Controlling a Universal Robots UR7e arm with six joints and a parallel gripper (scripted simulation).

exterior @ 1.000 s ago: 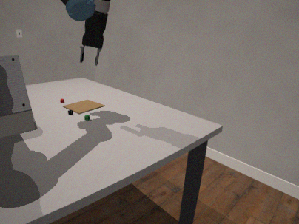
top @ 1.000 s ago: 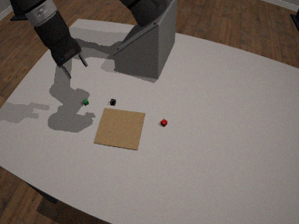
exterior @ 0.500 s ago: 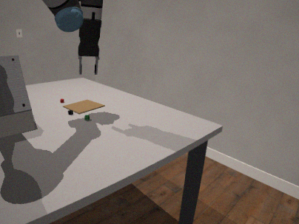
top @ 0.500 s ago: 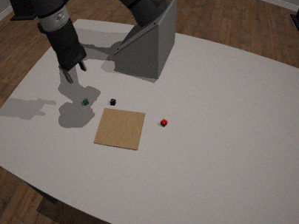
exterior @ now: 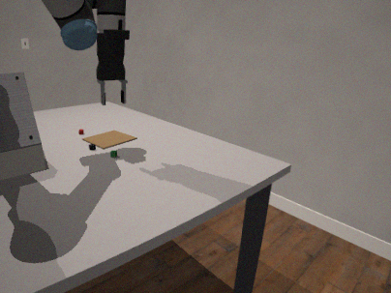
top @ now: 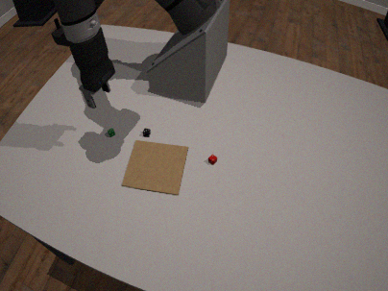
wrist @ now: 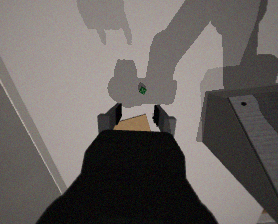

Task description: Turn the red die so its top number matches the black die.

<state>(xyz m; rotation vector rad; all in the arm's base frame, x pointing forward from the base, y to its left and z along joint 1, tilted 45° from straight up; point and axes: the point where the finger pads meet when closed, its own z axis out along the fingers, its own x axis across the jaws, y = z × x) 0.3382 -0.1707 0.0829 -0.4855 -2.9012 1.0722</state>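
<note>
The green die lies 10 mm behind my hand and 160 mm below it. Round my hand: black die: 30 mm behind, 90 mm to the left, 160 mm below; then tan mat: 60 mm ahead, 140 mm to the left, 170 mm below; then red die: 20 mm ahead, 280 mm to the left, 160 mm below.
</note>
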